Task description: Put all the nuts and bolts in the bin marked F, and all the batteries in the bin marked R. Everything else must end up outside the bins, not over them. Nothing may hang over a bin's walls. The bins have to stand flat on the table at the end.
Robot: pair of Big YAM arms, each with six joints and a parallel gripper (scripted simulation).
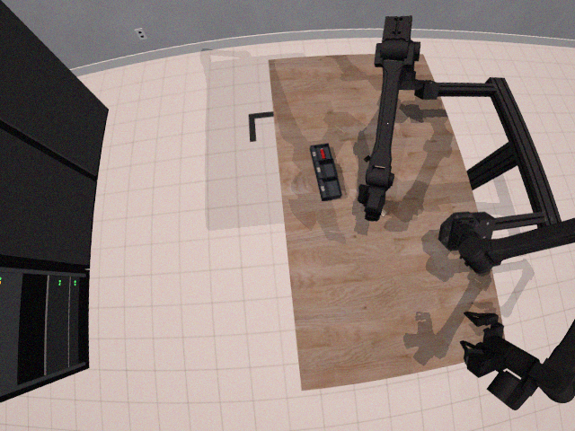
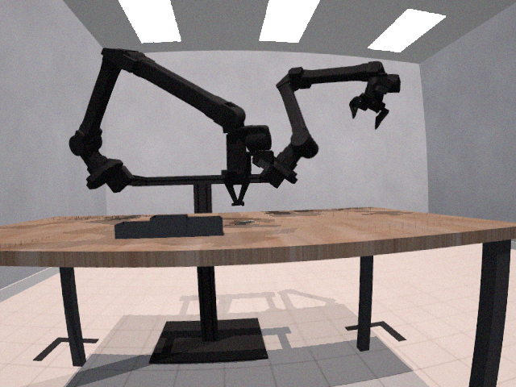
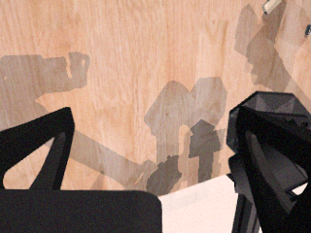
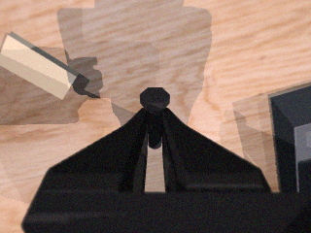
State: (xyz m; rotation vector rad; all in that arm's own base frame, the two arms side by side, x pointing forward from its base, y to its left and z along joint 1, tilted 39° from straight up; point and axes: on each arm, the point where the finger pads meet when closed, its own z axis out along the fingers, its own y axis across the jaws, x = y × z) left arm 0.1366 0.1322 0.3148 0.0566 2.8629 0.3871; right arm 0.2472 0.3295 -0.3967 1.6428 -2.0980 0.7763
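Right now my right hand is 18 cm to the left of the black three-compartment bin row, 12 cm short of it and 5 cm above it. Also, from my right hand: beige block 8 cm behind, 7 cm below, 3 cm to the left; then silver piece 16 cm behind, 12 cm to the right, 6 cm below; then black bolt 1 cm to the left.
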